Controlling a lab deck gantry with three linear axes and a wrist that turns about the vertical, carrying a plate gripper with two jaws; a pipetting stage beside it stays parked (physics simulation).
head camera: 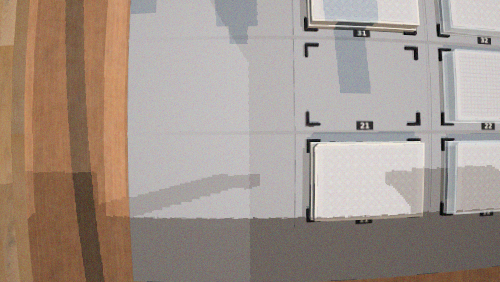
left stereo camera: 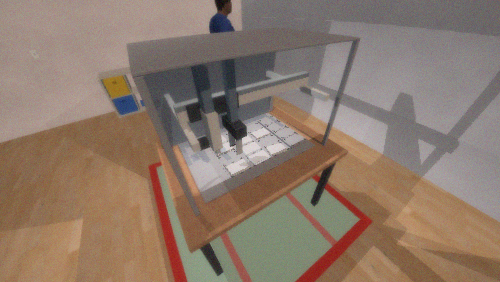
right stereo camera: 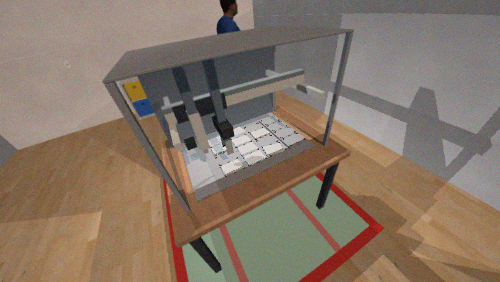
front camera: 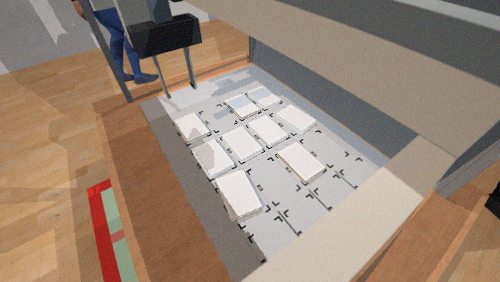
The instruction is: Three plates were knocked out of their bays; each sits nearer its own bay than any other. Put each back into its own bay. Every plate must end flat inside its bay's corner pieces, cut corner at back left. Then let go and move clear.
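Frame: origin at the robot's base, x ahead, y left, z up, level; metres.
Seen in the pictures: gripper, fingertip midpoint: (left stereo camera: 236, 149) (right stereo camera: 228, 149) (front camera: 180, 90); robot's base, link origin: (head camera: 309, 218) (left stereo camera: 232, 176) (right stereo camera: 225, 176) (front camera: 173, 123).
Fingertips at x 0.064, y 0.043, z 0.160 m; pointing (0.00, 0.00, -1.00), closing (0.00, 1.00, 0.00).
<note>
Offsets run from my fingertips to a thing's top centre. "spot": to the spot under its first point.
My gripper (front camera: 181, 91) (left stereo camera: 235, 148) is open and empty, raised above the left part of the deck; it does not show in the head view. A white plate {0.000 m ahead, 0.000 m left, 0.146 m down} (front camera: 192, 126) (head camera: 367, 180) lies flat and square in the front left bay, below bay 21, cut corner at back left. Its left corner pieces show; its body partly hides the right ones. A white plate {0.312 m ahead, 0.001 m right, 0.143 m down} (front camera: 239, 194) in the front row, third from the left, lies visibly turned in its bay. A plate {0.328 m ahead, 0.214 m left, 0.146 m down} (front camera: 301, 161) stands apart at the right; from here I cannot tell how it sits on its corner pieces.
Other plates stand close by: plate 12 {0.164 m ahead, 0.000 m left, 0.146 m down} (front camera: 213, 157) (head camera: 477, 177), plate 22 {0.164 m ahead, 0.107 m left, 0.146 m down} (front camera: 242, 143) (head camera: 477, 85), plate 31 {0.000 m ahead, 0.214 m left, 0.146 m down} (front camera: 242, 106) (head camera: 367, 11) and several more. Bay 21 {spot: 0.060 m back, 0.150 m left, 0.159 m down} (head camera: 311, 46) holds no plate. The parked pipetting stage (left stereo camera: 212, 130) (right stereo camera: 197, 131) hangs left of my gripper.
</note>
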